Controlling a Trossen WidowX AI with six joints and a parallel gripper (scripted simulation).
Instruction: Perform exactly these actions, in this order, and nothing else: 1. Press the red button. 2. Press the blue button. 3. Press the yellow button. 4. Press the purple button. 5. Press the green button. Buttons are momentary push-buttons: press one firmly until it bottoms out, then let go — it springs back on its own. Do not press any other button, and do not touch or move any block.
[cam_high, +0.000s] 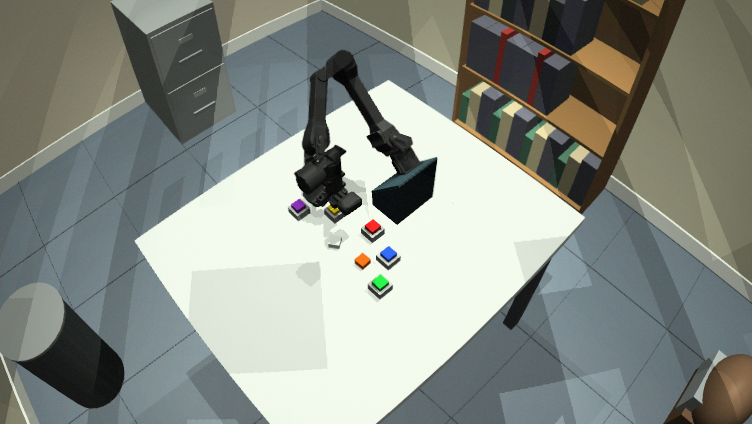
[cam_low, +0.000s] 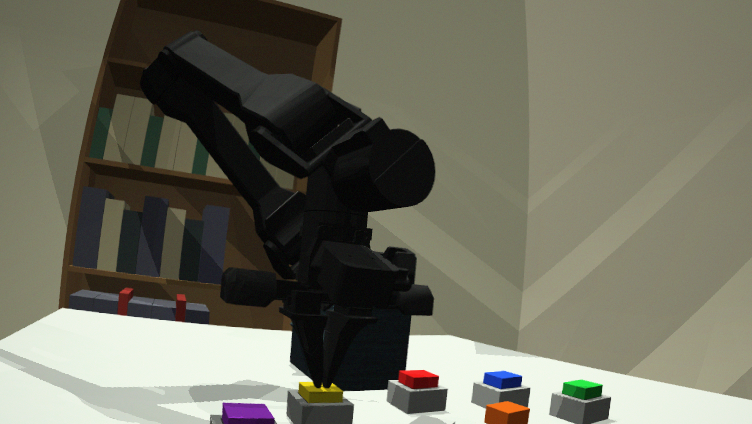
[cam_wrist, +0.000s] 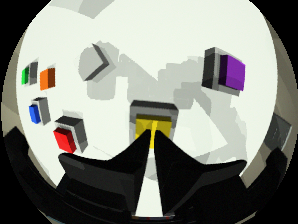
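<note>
Right now the yellow button is 10 mm below my gripper tip. The rest, counted from my gripper tip: purple button: 80 mm ahead, 70 mm to the right; white block: 60 mm ahead, 90 mm to the left, 30 mm below; red button: 50 mm behind, 120 mm to the left.
</note>
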